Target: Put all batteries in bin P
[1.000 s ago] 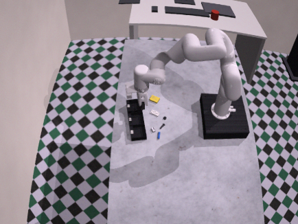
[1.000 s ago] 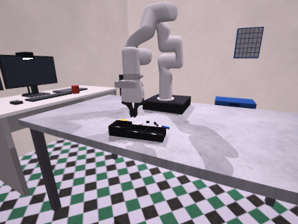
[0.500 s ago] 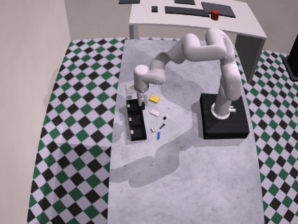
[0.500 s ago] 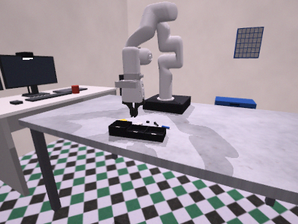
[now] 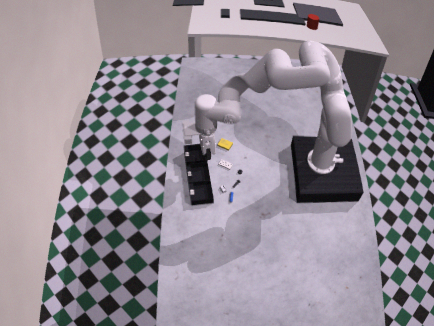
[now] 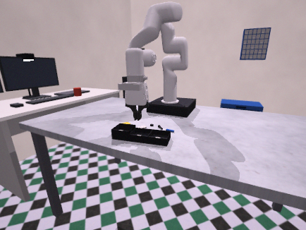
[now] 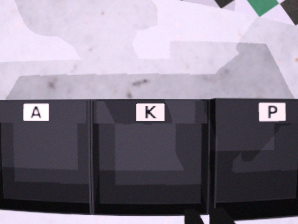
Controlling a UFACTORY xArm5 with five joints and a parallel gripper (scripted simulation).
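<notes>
Now: hand 100 mm past the blue battery, 120 mm to the right of it and 90 mm above it. Also, from my hand: white domino: 70 mm behind, 30 mm to the right, 90 mm below; white-and-grey item: 70 mm behind, 90 mm to the left, 90 mm below; P bin: 30 mm ahead, 40 mm to the left, 70 mm below.
</notes>
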